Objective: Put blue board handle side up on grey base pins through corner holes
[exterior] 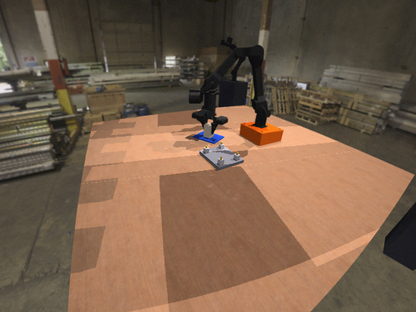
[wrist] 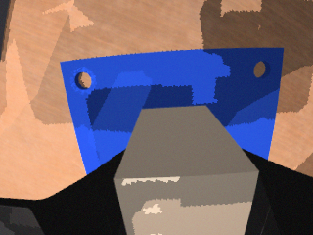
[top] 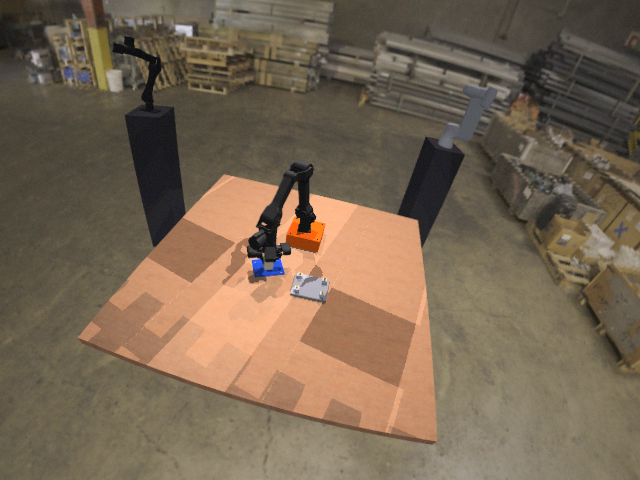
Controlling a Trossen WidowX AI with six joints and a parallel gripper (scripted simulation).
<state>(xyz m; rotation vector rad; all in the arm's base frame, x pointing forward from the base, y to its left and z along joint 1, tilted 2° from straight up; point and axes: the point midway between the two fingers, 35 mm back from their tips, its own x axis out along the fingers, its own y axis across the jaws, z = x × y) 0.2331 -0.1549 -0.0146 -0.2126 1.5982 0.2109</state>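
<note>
Now: the grey base 19 cm to the left of my gripper tip, 10 cm ahead of it and 2 cm below it. Round my gripper tip: blue board (right at my gripper tip).
</note>
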